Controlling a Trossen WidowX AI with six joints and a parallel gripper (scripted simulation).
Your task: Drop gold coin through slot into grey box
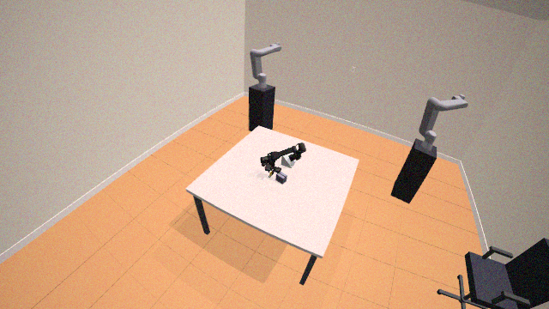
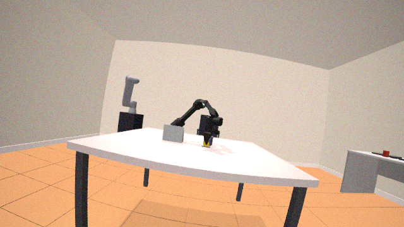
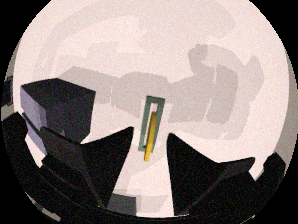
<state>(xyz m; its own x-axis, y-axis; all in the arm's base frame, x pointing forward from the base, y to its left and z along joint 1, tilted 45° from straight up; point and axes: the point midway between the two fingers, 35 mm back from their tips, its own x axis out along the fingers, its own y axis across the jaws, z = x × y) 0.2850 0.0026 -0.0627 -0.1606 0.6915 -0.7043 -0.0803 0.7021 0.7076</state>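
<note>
My gripper tip is now right at the thin gold coin.
</note>
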